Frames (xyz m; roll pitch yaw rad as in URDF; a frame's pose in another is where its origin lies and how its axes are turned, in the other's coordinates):
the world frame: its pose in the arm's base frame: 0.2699 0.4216 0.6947 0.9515 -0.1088 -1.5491
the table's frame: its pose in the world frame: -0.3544 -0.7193 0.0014 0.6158 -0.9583 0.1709
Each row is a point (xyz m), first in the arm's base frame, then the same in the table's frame.
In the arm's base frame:
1: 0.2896 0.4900 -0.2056
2: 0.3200 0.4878 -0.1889
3: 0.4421 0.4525 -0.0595
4: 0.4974 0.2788 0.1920
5: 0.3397 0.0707 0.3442
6: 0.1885 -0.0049 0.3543
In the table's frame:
1: -0.3288 -0.2852 -0.3625
2: -0.3357 -0.2707 -0.3933
3: -0.3112 -0.1864 -0.5520
4: -0.1005 -0.1196 -0.7703
5: 0.1945 -0.1759 -0.8038
6: 0.3302 -0.2412 -0.7263

